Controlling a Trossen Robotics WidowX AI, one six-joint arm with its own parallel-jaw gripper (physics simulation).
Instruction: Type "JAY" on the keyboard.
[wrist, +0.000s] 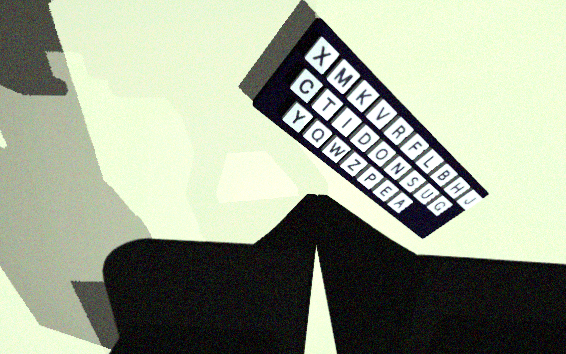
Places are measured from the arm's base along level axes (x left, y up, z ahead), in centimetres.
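Where they show: gripper, fingertip midpoint: (315, 204).
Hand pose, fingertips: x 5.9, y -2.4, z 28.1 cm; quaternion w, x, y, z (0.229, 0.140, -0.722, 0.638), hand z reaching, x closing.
Note:
Each offset is from my fingertips to the top centre of the thing. "spot": to the spot under its first point. Level surfaces: height alone.
The dark keyboard @(spot: dx -15.1, dy -9.4, dz -1.6 cm) (425, 222) with white letter keys lies diagonally from upper middle to lower right in the wrist view, all its keys uncovered. The J key @(dx -15.8, dy -8.9, dz +2.2 cm) (469, 199) is at the far right end of the top row. The A key @(dx -11.0, dy -8.9, dz -1.0 cm) (399, 203) is at the right end of the bottom row. The Y key @(dx +0.4, dy -8.9, dz +0.6 cm) (297, 117) is at the left end of the bottom row. My black gripper (315, 204) is shut and empty. Its tips show below and left of the keyboard, apart from it in the view, nearest the Q, W and Z keys; their height above the table cannot be told.
The pale table @(dy -10.7 cm) (510, 100) surrounds the keyboard. A grey shadow (275, 50) runs along the keyboard's left end. Larger grey and dark shadows (55, 200) lie at the left side of the view.

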